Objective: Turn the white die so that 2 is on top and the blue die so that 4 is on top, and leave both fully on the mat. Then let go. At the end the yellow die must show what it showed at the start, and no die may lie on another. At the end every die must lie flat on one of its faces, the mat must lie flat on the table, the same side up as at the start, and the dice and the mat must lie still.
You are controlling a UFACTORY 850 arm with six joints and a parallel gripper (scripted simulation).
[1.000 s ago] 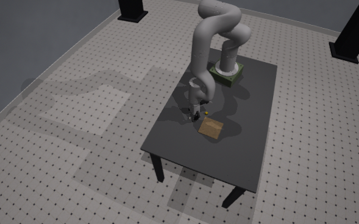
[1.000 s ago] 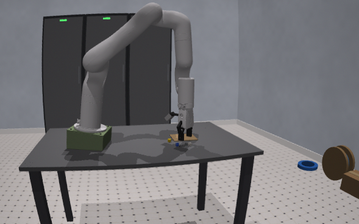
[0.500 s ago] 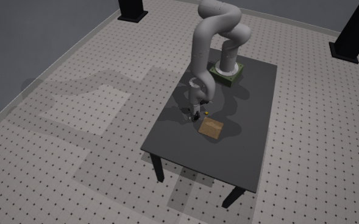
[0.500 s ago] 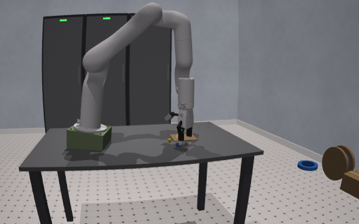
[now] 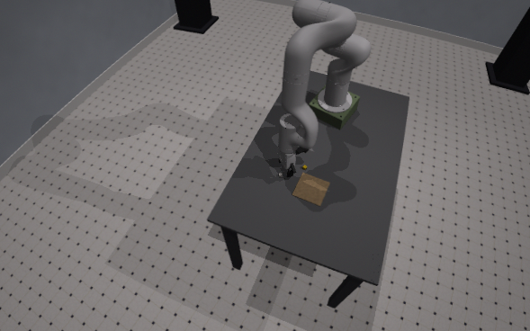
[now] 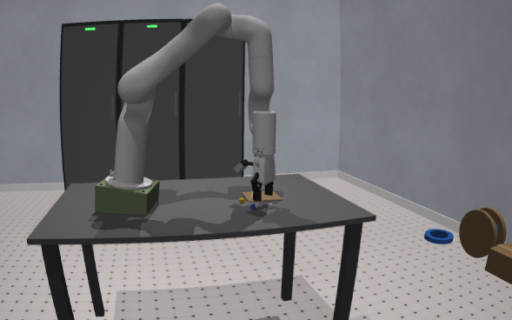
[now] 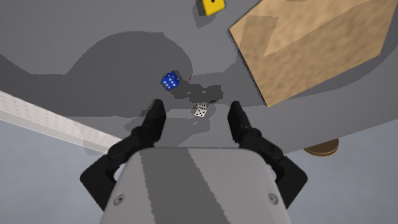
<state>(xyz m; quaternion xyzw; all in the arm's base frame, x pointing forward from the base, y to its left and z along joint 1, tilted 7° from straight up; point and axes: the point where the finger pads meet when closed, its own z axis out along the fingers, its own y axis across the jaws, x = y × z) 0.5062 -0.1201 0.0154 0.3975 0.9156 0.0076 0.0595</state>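
Now: the blue die 40 mm behind my hand, 10 mm to the right of it and 40 mm below it. From my hand the other things lie so: yellow die: 60 mm behind, 80 mm to the left, 40 mm below; then white die: 20 mm ahead, 20 mm to the right, 40 mm below; then tan mat: 40 mm ahead, 140 mm to the left, 40 mm below.
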